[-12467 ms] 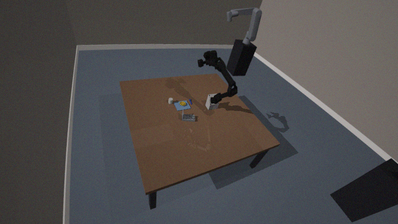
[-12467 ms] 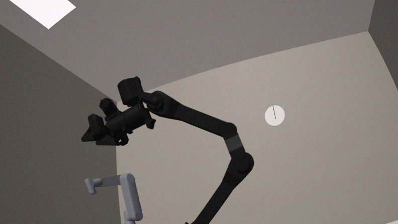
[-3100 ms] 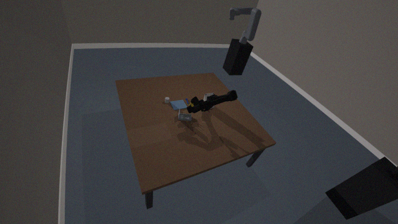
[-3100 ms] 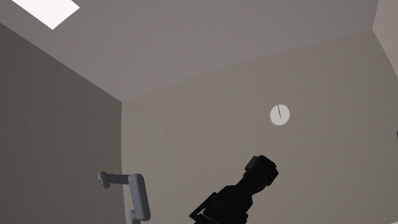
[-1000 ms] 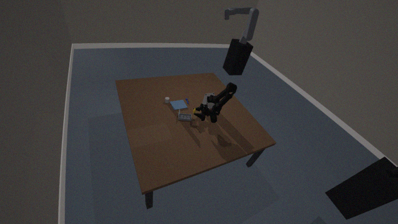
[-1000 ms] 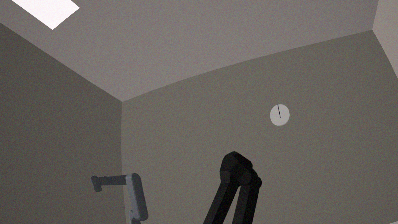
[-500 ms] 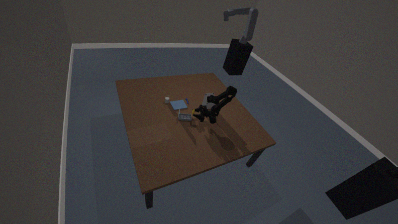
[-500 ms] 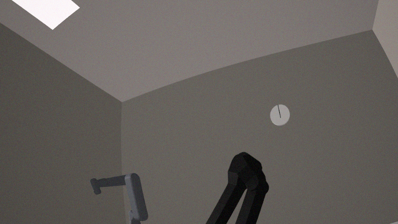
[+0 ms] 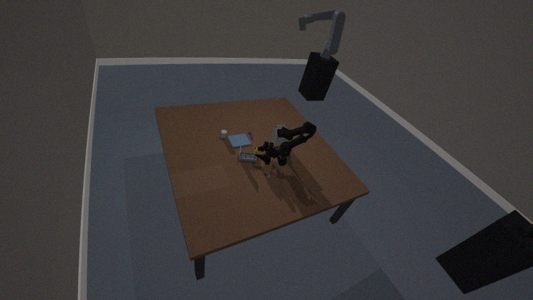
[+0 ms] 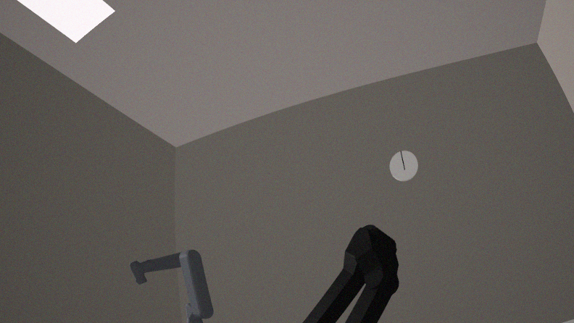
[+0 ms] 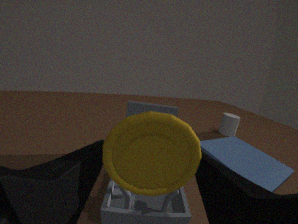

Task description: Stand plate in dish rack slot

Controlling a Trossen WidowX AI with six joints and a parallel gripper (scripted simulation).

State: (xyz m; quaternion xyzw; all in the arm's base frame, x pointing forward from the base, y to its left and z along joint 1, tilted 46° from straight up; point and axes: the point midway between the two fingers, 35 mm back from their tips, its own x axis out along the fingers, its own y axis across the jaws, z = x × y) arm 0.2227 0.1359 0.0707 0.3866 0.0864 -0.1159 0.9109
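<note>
Now: the grey wire dish rack 5 cm below my gripper tip, 4 cm ahead of it and 1 cm to the right of it. Round my gripper tip: yellow plate (1 cm behind); blue mat (21 cm to the right, 7 cm below, 5 cm ahead); blue spoon (26 cm to the right, 7 cm below, 6 cm behind).
</note>
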